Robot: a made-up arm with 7 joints.
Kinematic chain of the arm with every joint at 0, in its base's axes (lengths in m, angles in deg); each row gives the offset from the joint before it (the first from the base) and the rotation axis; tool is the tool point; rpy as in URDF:
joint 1: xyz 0 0 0.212 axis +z
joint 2: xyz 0 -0.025 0.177 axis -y
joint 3: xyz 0 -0.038 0.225 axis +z
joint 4: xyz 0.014 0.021 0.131 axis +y
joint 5: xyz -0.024 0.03 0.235 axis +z
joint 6: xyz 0 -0.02 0.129 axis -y
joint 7: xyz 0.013 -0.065 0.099 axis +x
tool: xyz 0 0 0 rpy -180 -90 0
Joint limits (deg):
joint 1: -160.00..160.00
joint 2: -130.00..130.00
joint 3: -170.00..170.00
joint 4: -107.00..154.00
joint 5: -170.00..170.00
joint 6: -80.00..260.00
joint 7: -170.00..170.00
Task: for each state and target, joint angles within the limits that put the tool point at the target. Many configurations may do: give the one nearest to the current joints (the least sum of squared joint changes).
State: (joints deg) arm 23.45 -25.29 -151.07 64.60 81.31 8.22 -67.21
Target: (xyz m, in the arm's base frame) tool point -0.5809 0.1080 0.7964
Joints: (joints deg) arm -26.14 16.93 -170.00 57.80 75.95 13.26 -67.21
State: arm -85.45 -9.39 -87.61 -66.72 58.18 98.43 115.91
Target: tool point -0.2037 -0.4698 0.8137
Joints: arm -129.93 -52.89 -98.08 -39.96 70.67 99.03 115.91
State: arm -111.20 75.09 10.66 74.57 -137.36 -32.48 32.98
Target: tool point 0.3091 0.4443 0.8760
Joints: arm -114.84 77.41 13.08 70.13 -137.89 -31.96 32.98
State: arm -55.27 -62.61 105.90 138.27 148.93 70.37 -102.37
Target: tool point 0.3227 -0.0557 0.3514
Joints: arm -75.12 -71.69 69.05 110.83 137.87 68.37 -102.37
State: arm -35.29 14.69 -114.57 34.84 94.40 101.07 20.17
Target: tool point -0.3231 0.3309 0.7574
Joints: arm -72.48 15.13 -147.24 60.61 91.23 116.99 20.17
